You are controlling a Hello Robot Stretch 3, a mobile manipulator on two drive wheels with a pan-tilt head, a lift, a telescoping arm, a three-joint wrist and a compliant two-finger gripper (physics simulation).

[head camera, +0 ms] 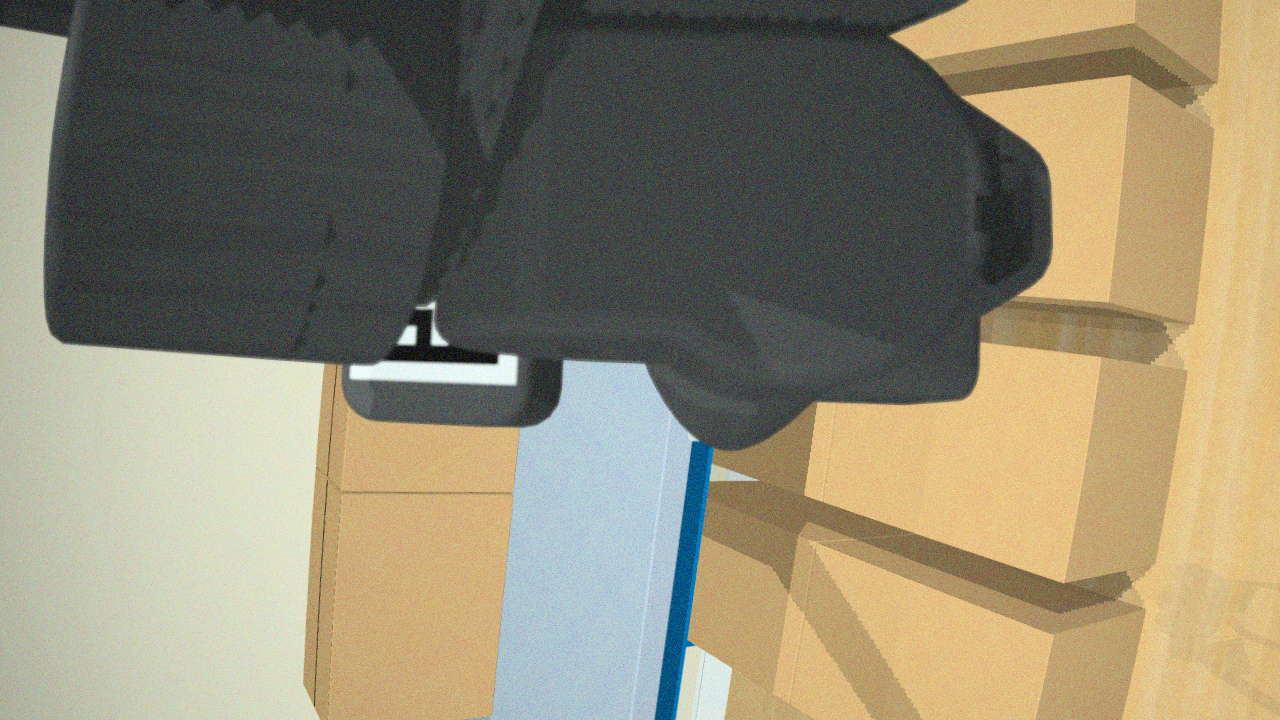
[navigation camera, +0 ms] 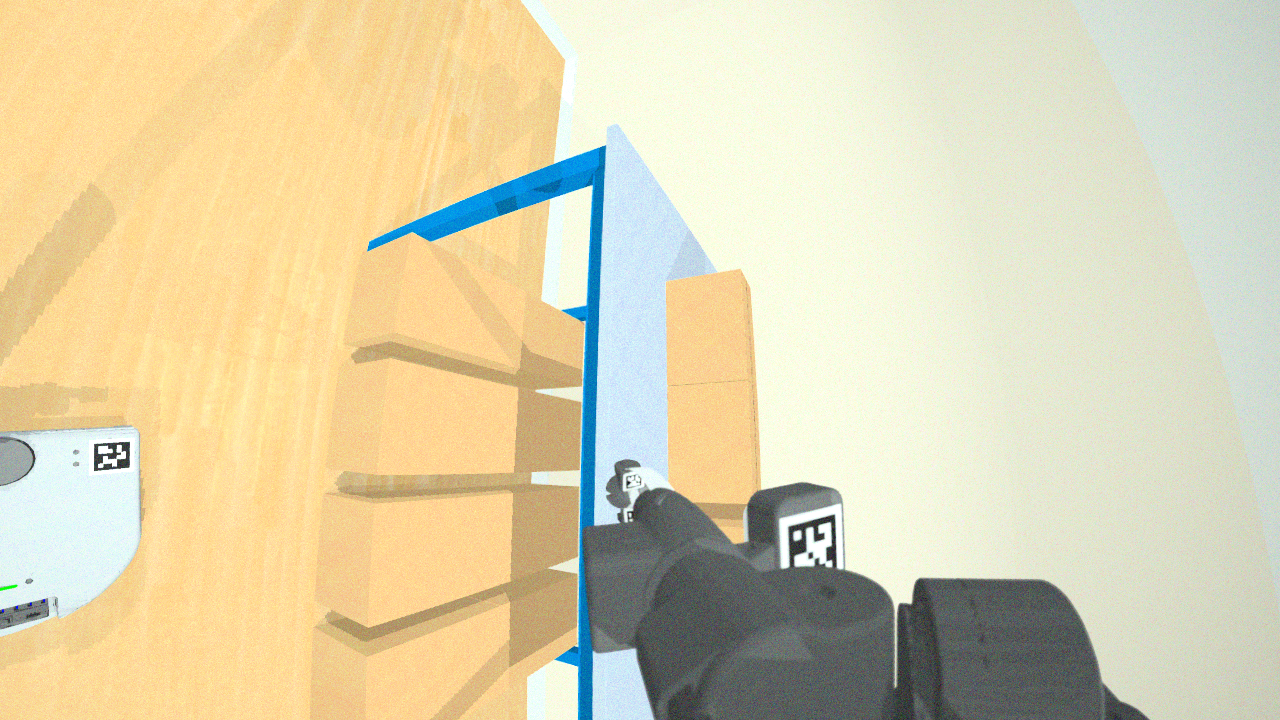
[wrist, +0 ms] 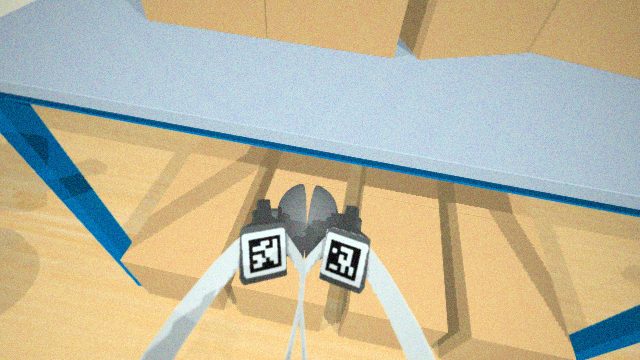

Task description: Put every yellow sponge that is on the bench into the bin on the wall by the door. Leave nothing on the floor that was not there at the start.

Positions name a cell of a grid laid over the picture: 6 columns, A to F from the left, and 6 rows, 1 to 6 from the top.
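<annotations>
I can see my gripper in the head camera view (D4), and the navigation camera view (C5) shows it too, as does the wrist view (C4).
</annotations>
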